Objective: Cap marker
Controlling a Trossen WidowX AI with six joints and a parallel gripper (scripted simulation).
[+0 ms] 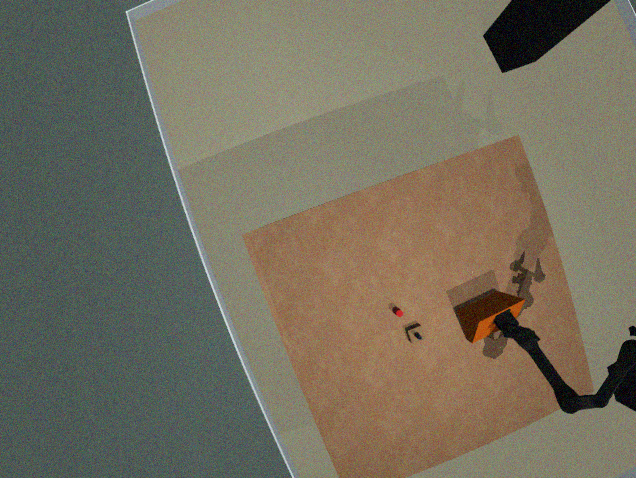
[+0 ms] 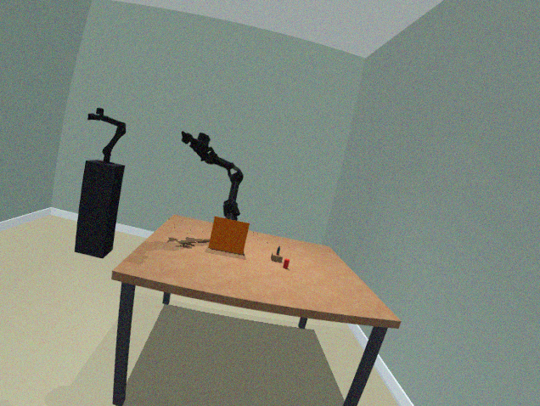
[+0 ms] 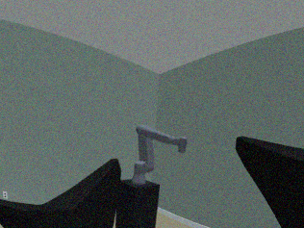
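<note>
My gripper tip is 71 cm short of the red marker cap, 10 cm to the left of it and 59 cm above it.
</note>
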